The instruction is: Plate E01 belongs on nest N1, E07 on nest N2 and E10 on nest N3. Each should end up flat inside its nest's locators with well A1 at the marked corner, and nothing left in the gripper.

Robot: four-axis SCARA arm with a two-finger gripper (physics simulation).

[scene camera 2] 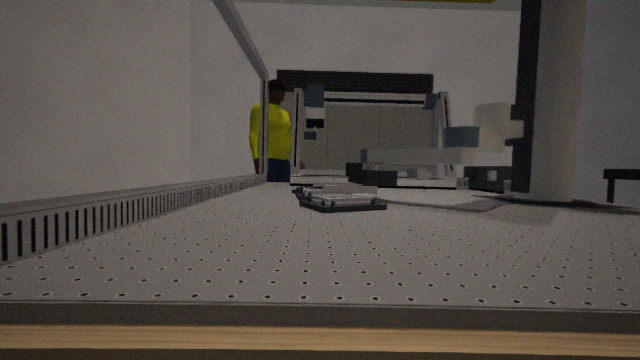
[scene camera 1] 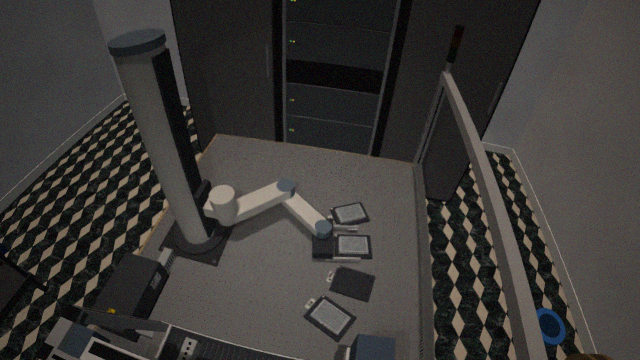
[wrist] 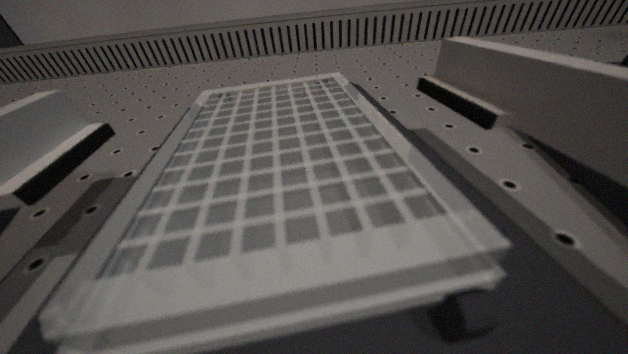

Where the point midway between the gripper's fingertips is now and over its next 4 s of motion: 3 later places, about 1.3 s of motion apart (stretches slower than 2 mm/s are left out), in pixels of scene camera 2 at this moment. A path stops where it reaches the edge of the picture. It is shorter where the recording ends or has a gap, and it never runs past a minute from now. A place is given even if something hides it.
My gripper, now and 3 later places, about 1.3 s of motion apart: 317, 186; 314, 172; 311, 178; 312, 169
